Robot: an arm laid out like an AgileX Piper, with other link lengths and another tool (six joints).
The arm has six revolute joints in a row. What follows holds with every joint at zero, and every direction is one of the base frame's. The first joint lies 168.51 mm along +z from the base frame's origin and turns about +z. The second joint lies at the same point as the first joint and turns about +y. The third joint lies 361.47 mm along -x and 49.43 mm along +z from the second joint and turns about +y. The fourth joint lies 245.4 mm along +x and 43.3 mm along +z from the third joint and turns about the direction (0.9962, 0, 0.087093). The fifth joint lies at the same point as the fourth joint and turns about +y. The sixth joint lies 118.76 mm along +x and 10.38 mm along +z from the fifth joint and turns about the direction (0.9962, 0, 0.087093). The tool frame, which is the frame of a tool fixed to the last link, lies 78.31 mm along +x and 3 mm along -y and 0.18 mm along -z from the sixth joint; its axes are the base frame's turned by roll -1.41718, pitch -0.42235 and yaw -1.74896 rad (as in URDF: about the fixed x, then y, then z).
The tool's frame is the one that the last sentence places.
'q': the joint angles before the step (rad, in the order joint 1, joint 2, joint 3, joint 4, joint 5, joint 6). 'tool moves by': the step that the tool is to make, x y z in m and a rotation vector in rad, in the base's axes. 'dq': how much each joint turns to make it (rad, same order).
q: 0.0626, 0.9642, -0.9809, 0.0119, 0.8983, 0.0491
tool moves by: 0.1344, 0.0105, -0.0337, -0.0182, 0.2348, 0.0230
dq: -0.0001, 0.4775, -0.2904, 0.0135, 0.0488, -0.0278
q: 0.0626, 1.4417, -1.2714, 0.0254, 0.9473, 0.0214
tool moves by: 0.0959, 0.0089, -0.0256, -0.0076, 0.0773, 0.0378
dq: 0.0001, 0.3068, -0.3030, 0.0172, 0.0751, -0.0418
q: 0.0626, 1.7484, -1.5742, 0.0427, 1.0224, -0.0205
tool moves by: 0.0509, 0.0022, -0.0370, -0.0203, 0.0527, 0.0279
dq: -0.0001, 0.1819, -0.1549, -0.0049, 0.0279, -0.0291
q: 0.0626, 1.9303, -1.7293, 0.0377, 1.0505, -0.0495
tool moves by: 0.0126, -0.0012, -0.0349, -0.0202, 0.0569, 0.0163
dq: 0.0000, 0.0775, -0.0106, -0.0107, -0.0084, -0.0161
